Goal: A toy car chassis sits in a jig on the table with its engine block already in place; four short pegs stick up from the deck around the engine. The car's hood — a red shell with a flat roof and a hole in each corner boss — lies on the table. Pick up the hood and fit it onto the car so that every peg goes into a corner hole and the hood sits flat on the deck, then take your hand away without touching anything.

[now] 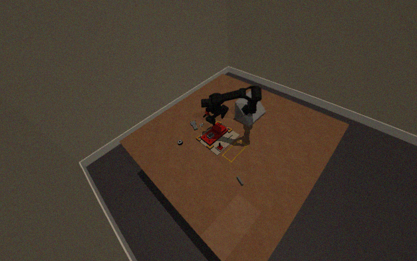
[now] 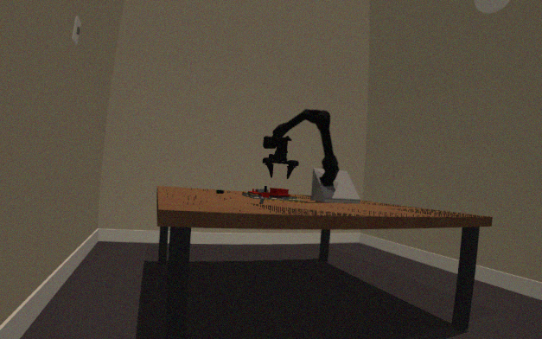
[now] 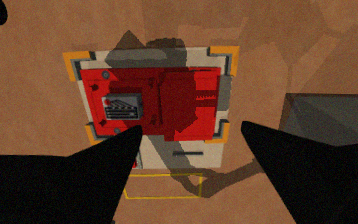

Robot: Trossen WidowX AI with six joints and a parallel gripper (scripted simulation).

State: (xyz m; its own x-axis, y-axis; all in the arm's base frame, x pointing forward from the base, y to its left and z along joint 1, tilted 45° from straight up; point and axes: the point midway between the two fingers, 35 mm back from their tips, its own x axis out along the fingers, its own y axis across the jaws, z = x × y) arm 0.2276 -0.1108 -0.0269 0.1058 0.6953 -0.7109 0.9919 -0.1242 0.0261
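Now: gripper tip 60 mm above the red hood. Round my gripper tip: grey engine block (90 mm ahead, 80 mm below); grey jig (90 mm below, 60 mm ahead, 20 mm to the left).
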